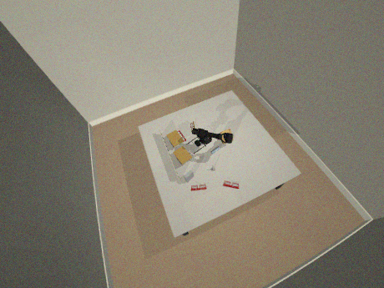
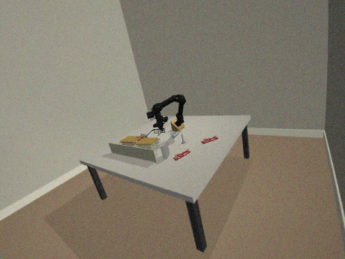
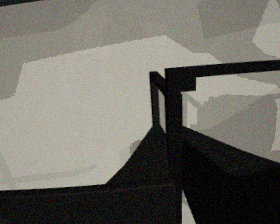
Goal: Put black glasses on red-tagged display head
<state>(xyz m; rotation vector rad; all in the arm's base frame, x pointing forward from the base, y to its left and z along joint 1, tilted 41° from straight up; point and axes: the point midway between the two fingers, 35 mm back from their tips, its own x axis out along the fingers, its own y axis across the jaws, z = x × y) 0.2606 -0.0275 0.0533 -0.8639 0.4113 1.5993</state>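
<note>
My gripper tip is now 10 cm past the pale blue piece, 7 cm to the right of it and 8 cm above it. Also, from my gripper tip: grey block (25 cm ahead, 26 cm to the left, 4 cm below); upright post (25 cm to the left, 7 cm below); long base (37 cm ahead, 5 cm to the right, 4 cm below).
</note>
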